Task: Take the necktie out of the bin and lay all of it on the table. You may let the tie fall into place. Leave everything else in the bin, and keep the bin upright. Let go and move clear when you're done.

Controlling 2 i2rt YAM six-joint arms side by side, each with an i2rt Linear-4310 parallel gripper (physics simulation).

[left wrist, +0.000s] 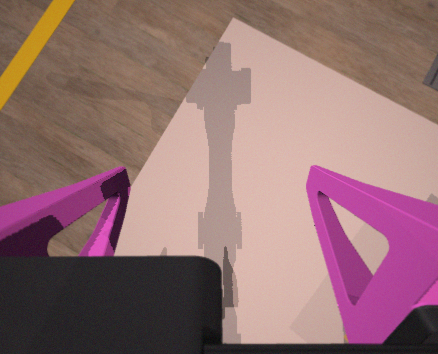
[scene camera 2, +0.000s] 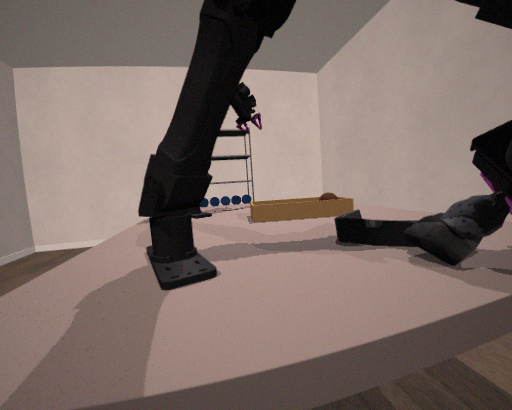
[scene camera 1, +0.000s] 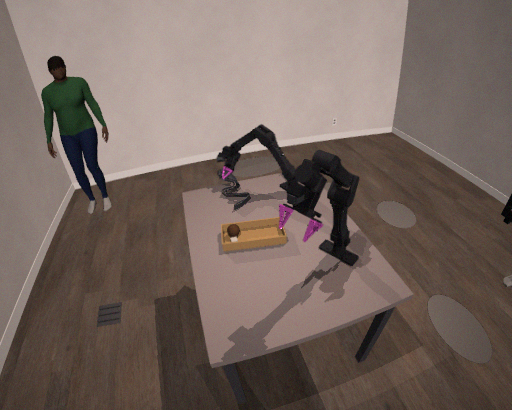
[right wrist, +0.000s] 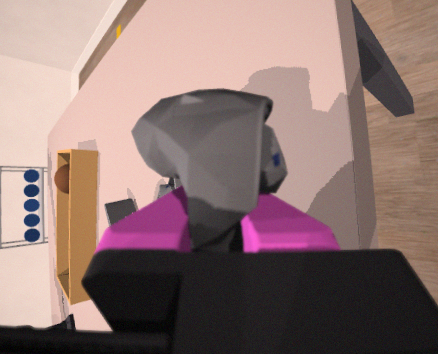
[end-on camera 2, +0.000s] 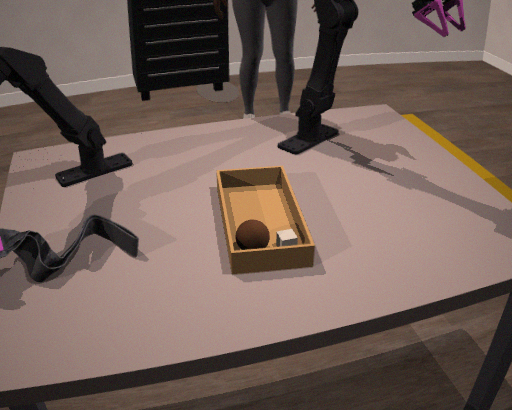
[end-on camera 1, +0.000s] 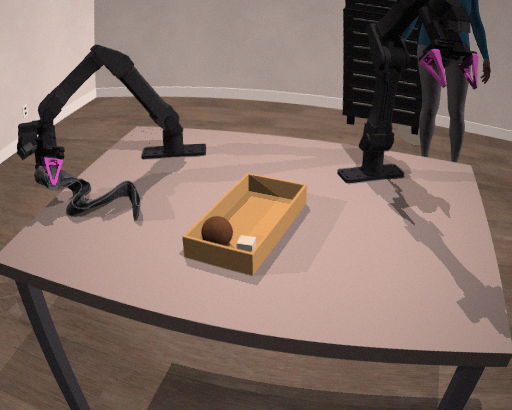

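The dark grey necktie (scene camera 1: 242,201) (scene camera 2: 380,233) (end-on camera 1: 131,189) (end-on camera 2: 107,231) (right wrist: 220,140) is outside the bin. Its far part lies in bends on the table; the near part is bunched in my right gripper (scene camera 1: 226,176) (end-on camera 1: 53,182), which is shut on it low over the table near its edge. The orange bin (scene camera 1: 255,245) (scene camera 2: 300,210) (end-on camera 1: 217,259) (end-on camera 2: 272,260) (right wrist: 84,220) stands upright, apart from the tie. My left gripper (scene camera 1: 293,234) (end-on camera 1: 460,87) (left wrist: 218,176) is open and empty, high above the table.
A brown ball (scene camera 1: 233,230) (end-on camera 1: 217,230) (end-on camera 2: 252,233) and a white block (end-on camera 1: 246,243) (end-on camera 2: 286,237) are in the bin's near end in both end-on views. The left arm's base (end-on camera 1: 371,173) (end-on camera 2: 308,140) stands on the table beyond the bin.
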